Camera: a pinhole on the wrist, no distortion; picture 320 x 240 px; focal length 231.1 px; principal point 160.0 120.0 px. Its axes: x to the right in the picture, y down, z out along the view. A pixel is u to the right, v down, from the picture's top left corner.
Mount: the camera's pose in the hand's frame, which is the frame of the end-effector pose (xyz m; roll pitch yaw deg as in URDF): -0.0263 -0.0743 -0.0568 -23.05 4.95 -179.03
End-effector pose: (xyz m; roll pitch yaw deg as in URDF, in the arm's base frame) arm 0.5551 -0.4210 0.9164 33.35 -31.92 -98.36
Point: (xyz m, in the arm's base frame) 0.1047 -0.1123 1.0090
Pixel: 197.0 121.6
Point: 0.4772 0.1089 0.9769
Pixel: outside the picture
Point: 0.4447 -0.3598 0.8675
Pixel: 217.9 95.7
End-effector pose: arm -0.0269 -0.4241 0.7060 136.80 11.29 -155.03
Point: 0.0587 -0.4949 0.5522
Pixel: 131.9 219.3
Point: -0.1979 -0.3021 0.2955
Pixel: 27.2 55.5
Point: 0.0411 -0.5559 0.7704
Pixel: behind the camera
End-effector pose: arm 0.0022 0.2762 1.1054 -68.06 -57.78 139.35
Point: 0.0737 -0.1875 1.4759
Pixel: 84.2 141.7
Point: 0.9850 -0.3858 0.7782
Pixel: outside the picture
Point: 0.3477 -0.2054 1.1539
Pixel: 257.6 194.4
